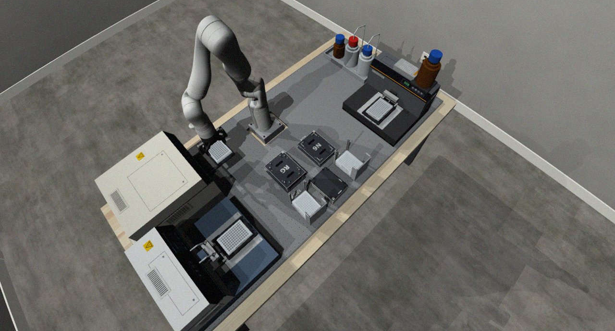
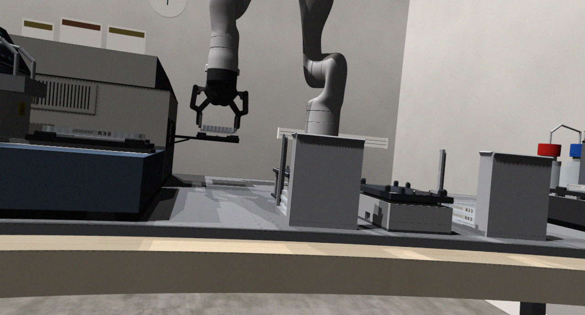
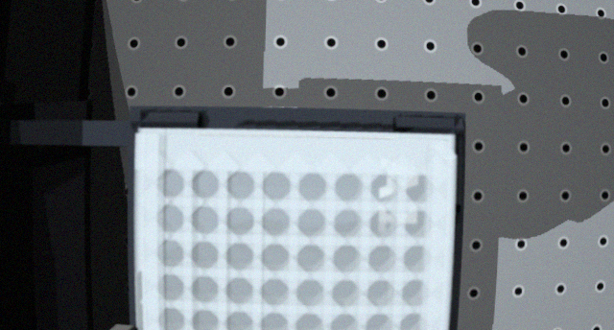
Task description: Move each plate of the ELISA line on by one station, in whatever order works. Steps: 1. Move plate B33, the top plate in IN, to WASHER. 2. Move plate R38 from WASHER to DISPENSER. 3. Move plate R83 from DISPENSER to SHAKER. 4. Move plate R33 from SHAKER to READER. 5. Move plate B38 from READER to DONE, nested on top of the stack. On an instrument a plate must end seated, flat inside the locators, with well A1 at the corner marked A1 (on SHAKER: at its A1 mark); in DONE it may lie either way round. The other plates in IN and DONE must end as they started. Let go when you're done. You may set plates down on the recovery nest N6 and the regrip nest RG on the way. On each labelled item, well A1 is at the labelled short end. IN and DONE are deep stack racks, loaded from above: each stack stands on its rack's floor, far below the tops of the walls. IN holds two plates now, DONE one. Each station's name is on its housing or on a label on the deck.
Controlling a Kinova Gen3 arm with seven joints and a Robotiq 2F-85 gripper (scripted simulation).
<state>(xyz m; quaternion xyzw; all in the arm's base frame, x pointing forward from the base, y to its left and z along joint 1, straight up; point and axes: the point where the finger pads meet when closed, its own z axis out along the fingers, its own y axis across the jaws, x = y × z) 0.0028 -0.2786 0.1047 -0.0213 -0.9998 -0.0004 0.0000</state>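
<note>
Right now the plate R33 is 1 cm below my hand. From my hand the other things lie so: washer manifold: 36 cm ahead, 31 cm to the right, 2 cm above; then RG nest: 28 cm ahead, 17 cm to the left, 9 cm below; then plate R38: 37 cm ahead, 21 cm to the right, 5 cm below.
</note>
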